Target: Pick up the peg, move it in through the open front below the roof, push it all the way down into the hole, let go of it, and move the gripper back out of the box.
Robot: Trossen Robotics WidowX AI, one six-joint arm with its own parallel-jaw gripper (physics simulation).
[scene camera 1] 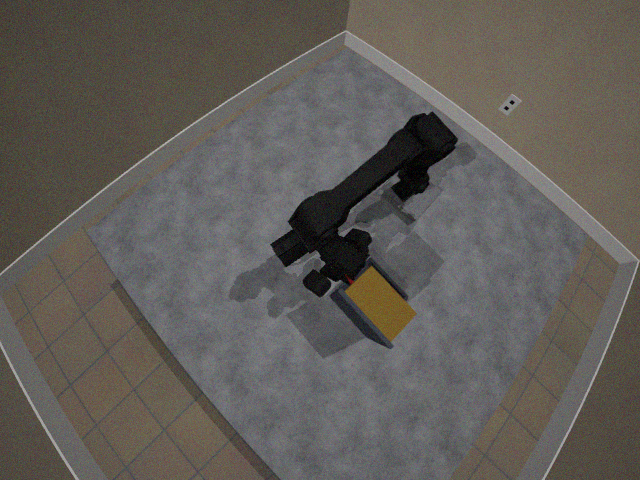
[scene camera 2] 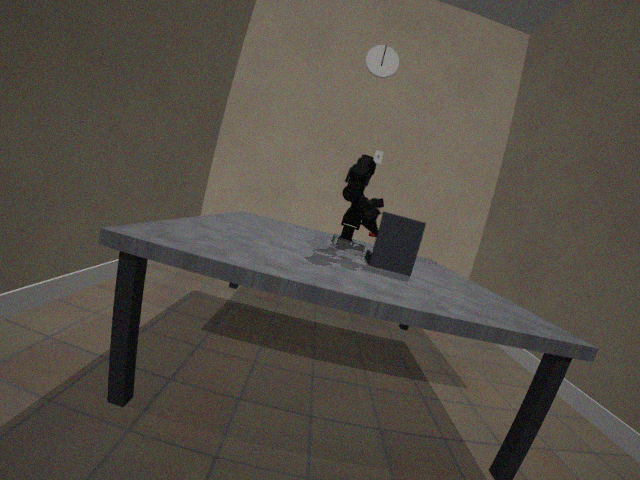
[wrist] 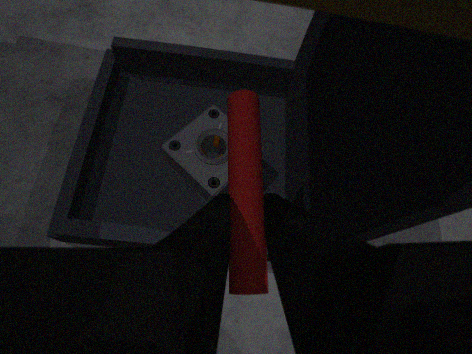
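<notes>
My gripper is shut on the red peg, at the open front of the box. The red peg sticks out beyond the fingertips. The dark grey-blue box has a yellow roof. In the wrist view a light grey square block with corner screws stands on the box floor. Its round hole shows just left of the peg, which covers the block's right part. The peg is outside the hole; its height above the block is unclear.
The box's low wall and its dark tall side border the block in the wrist view. The box stands on the grey mottled table. The arm reaches over the table.
</notes>
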